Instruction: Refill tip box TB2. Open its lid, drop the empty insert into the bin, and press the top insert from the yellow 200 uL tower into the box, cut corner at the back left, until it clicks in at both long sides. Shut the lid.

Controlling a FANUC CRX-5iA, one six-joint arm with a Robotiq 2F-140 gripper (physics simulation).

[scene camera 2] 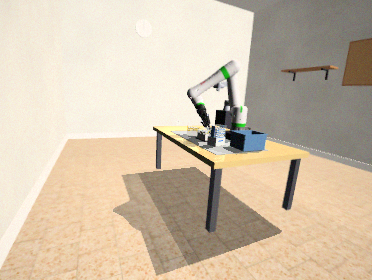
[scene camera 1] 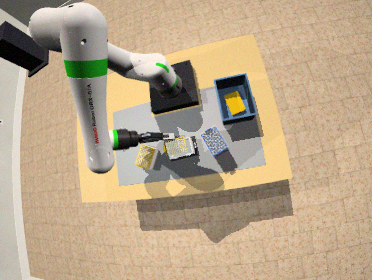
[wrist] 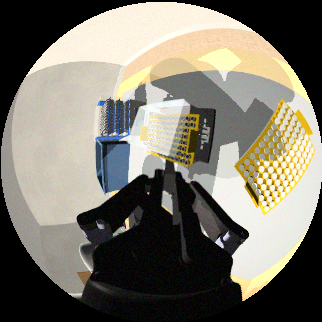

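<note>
The tip box TB2 [scene camera 1: 180, 149] [scene camera 2: 202, 135] sits on the grey mat, with a yellow insert [wrist: 182, 131] filled with a grid of tips or holes. Its clear lid [wrist: 172, 107] shows over part of the insert in the wrist view and looks tilted; its exact angle cannot be told. My gripper [scene camera 1: 169, 135] [scene camera 2: 209, 126] [wrist: 167, 166] is shut and empty, with its fingertips close to the box's edge. Whether they touch the lid is unclear. The yellow tower [scene camera 1: 145, 156] [wrist: 280, 162] stands left of the box in scene camera 1. The blue bin [scene camera 1: 219, 102] [scene camera 2: 247, 140] [wrist: 115, 165] holds a yellow insert [scene camera 1: 235, 102].
A blue tower [scene camera 1: 214, 140] [scene camera 2: 218, 132] [wrist: 114, 118] stands on the other side of the box from the yellow tower, near the bin. A dark holder [wrist: 205, 137] edges the box. The robot's black base plate [scene camera 1: 185, 100] lies behind the box.
</note>
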